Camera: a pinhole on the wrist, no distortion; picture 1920 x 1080 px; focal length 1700.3 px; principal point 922.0 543.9 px. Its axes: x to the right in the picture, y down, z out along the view. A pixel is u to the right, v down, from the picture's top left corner.
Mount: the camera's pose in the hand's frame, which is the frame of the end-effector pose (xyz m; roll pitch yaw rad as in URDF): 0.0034 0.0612 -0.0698 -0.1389 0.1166 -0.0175
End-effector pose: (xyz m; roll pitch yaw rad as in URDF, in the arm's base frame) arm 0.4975 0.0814 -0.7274 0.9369 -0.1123 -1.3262
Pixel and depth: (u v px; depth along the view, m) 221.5 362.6 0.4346
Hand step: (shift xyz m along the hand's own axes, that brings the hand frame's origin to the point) -0.1233 0.0777 0.3849
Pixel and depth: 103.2 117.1 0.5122
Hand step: -0.1815 0.0080 0.4804
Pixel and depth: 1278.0 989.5 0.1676
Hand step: 0.0580 0.1270 0.0849
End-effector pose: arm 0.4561 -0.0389 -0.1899 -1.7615 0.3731 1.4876
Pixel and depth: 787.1 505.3 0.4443
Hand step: 0.0206 0.1124 0.3727
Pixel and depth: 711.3 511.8 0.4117
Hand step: 0.0012 0.1106 0.3422
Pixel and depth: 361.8 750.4 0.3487
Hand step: -0.0696 0.1527 0.2807
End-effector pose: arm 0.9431 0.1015 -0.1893 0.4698 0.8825 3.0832
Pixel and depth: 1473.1 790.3 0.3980
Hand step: 0.1784 0.1704 0.2988
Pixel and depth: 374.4 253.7 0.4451
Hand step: -0.0867 0.0492 0.3951
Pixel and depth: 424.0 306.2 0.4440
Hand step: -0.0736 0.0625 0.3906
